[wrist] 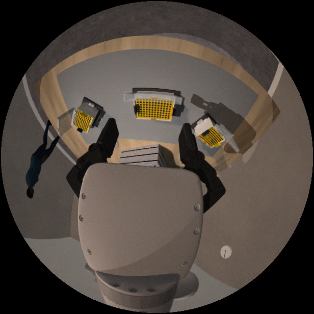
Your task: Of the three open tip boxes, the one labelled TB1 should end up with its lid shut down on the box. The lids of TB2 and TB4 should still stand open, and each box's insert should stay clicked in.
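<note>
The middle tip box, TB1 [155, 108], has a yellow insert with dark holes. Its clear lid [129, 97] stands open along the far edge, seen almost edge-on. The right box, TB2 [210, 136], has its clear lid [229, 138] standing open on its right side. The left box, TB4 [83, 121], has its clear lid [65, 121] open on its left side. The yellow inserts sit in their boxes; whether they are clicked in is too small to tell. No label is readable. My gripper [148, 126] is open and empty, its fingertips apart on the near side of TB1 in the view.
The boxes stand on a grey mat [120, 62] with a wooden table edge [150, 42] around it. A stack of grey plates, the arm's base [141, 155], shows between the fingers. A gripper-shaped shadow lies on the right. A small human figure [35, 167] shows at the left.
</note>
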